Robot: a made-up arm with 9 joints. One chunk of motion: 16 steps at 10 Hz.
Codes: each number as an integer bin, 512 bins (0 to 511) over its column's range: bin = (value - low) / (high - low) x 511, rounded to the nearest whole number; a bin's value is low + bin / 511 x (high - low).
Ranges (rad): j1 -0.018..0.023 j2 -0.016..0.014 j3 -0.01..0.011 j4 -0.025..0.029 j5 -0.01..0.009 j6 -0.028..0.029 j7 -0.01..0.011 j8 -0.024..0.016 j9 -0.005..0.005
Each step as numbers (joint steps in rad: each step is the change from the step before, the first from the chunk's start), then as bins.
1 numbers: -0.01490 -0.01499 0.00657 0.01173 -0.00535 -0.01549 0.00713 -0.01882 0.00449
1 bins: 39 17 403 348 125 112 417 66 485
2 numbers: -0.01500 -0.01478 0.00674 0.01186 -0.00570 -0.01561 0.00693 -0.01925 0.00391
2 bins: 37 21 407 349 116 111 412 61 455
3 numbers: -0.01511 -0.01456 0.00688 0.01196 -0.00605 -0.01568 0.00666 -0.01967 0.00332
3 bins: 36 25 411 350 106 110 405 55 425
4 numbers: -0.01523 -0.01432 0.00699 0.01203 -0.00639 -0.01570 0.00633 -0.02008 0.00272
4 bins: 35 29 413 350 97 110 397 50 394
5 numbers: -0.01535 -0.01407 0.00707 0.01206 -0.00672 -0.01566 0.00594 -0.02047 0.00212
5 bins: 33 33 415 351 88 111 388 45 364
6 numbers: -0.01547 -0.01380 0.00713 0.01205 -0.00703 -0.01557 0.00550 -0.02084 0.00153
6 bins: 32 37 417 351 80 111 377 40 334
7 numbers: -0.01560 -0.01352 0.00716 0.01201 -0.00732 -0.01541 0.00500 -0.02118 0.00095
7 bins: 30 42 418 350 72 113 365 36 304
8 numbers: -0.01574 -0.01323 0.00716 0.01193 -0.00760 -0.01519 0.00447 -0.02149 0.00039
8 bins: 28 47 418 349 65 115 352 32 275
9 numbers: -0.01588 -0.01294 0.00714 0.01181 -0.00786 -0.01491 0.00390 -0.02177 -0.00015
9 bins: 26 52 417 348 58 117 338 28 248
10 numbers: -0.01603 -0.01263 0.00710 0.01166 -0.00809 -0.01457 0.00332 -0.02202 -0.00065
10 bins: 25 57 416 347 51 120 324 25 222
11 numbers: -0.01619 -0.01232 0.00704 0.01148 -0.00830 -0.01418 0.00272 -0.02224 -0.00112
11 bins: 23 63 415 345 46 124 310 22 198
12 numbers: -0.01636 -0.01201 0.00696 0.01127 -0.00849 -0.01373 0.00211 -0.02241 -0.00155
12 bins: 20 68 413 343 41 128 295 20 176
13 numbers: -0.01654 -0.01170 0.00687 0.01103 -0.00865 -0.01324 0.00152 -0.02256 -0.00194
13 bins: 18 73 411 341 36 132 280 18 156
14 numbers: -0.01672 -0.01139 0.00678 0.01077 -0.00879 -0.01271 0.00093 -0.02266 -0.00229
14 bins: 16 79 408 338 33 137 266 17 138
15 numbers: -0.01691 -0.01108 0.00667 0.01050 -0.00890 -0.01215 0.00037 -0.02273 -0.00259
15 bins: 14 84 406 336 30 142 252 16 123
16 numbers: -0.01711 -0.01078 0.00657 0.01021 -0.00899 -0.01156 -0.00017 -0.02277 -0.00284
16 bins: 11 89 403 333 27 147 239 16 110
